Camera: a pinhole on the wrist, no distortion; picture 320 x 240 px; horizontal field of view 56.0 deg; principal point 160.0 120.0 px. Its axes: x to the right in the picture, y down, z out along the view. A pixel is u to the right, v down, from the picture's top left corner.
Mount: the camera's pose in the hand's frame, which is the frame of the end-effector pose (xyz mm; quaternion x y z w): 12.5 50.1 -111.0 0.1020 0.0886 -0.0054 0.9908
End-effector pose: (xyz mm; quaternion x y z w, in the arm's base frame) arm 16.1 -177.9 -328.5 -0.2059 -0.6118 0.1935 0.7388
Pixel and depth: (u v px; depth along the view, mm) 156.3 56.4 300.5
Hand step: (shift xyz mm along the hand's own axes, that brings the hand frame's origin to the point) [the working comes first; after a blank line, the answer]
In the camera's frame: -3.7 -63.5 300.5

59.5 -73.1 166.4
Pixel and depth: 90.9 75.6 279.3
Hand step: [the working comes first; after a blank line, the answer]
In the camera's frame: -64.1 -41.2 279.3

-3.1 -47.4 161.1
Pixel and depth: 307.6 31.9 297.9
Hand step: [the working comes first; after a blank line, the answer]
In the camera's frame: 146.1 -87.2 297.9

205.8 -94.7 132.7
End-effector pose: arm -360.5 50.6 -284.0 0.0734 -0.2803 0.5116 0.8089
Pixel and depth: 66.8 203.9 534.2
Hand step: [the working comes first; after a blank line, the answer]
In the camera's frame: -165.5 148.9 534.2

-52.9 86.2 462.9
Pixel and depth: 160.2 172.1 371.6
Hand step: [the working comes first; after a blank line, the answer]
In the camera's frame: 0.2 64.3 371.6

79.4 37.6 259.9
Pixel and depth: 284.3 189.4 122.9
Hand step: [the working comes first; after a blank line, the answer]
In the camera's frame: 50.8 28.3 122.9

84.7 53.3 4.1
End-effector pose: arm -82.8 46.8 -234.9 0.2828 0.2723 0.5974 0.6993
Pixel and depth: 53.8 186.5 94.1
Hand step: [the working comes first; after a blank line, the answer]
In the camera's frame: -33.2 20.8 94.1

-3.2 51.1 -10.3
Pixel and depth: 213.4 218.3 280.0
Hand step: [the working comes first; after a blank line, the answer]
In the camera's frame: 49.7 91.5 280.0

112.9 83.2 168.4
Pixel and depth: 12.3 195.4 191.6
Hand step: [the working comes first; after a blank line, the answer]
In the camera's frame: -94.0 48.0 191.6

-45.3 57.5 99.9
